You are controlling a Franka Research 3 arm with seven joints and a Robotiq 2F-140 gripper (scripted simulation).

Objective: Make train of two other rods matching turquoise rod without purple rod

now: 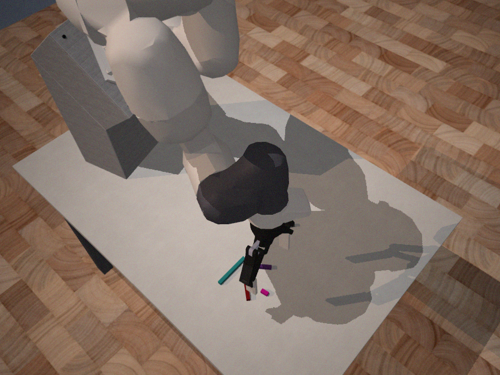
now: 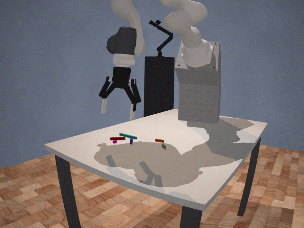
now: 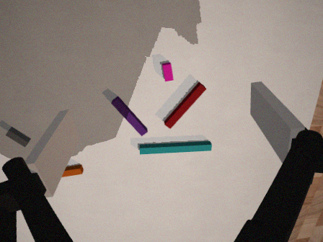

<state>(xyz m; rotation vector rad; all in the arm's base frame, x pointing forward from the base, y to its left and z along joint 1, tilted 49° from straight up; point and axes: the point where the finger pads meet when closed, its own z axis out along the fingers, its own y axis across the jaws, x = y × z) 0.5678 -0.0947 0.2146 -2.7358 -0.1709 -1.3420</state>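
My gripper is now 4 cm past the red rod, 4 cm to the left of it and 13 cm above it. From my hand the other things lie so: magenta rod (2 cm to the right, 13 cm below); then turquoise rod (10 cm behind, 4 cm to the right, 13 cm below); then purple rod (6 cm behind, 2 cm to the left, 13 cm below).
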